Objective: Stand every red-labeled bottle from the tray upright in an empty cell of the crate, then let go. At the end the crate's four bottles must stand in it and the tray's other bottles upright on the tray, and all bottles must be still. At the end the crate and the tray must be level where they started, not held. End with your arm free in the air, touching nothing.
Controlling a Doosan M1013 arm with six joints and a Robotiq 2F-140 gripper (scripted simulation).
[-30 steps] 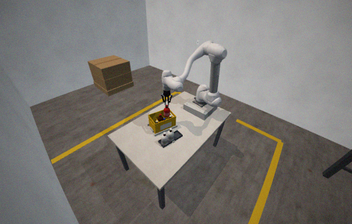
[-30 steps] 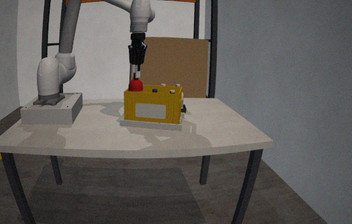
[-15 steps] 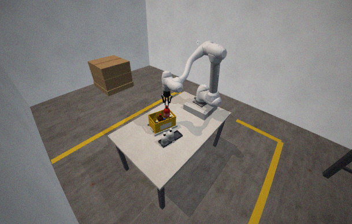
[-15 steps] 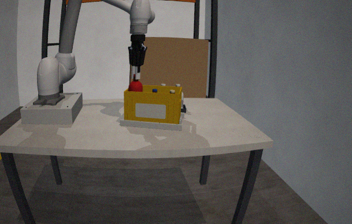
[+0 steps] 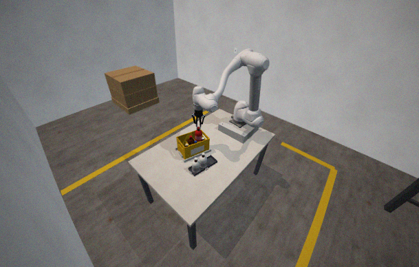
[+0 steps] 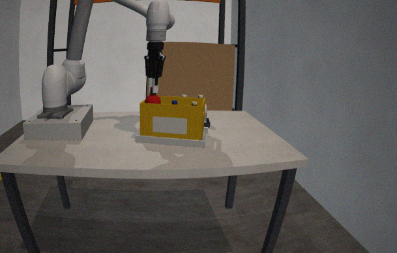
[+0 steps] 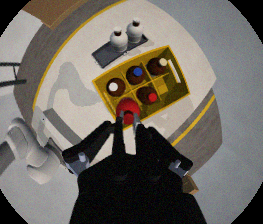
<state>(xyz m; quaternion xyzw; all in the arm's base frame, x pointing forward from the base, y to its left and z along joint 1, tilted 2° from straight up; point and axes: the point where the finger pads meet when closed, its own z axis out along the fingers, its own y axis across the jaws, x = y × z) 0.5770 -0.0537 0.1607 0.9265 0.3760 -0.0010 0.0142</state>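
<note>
The red-labeled bottle is 90 mm below my hand. Also, from my hand: crate: 170 mm below, 90 mm ahead, 30 mm to the left.
</note>
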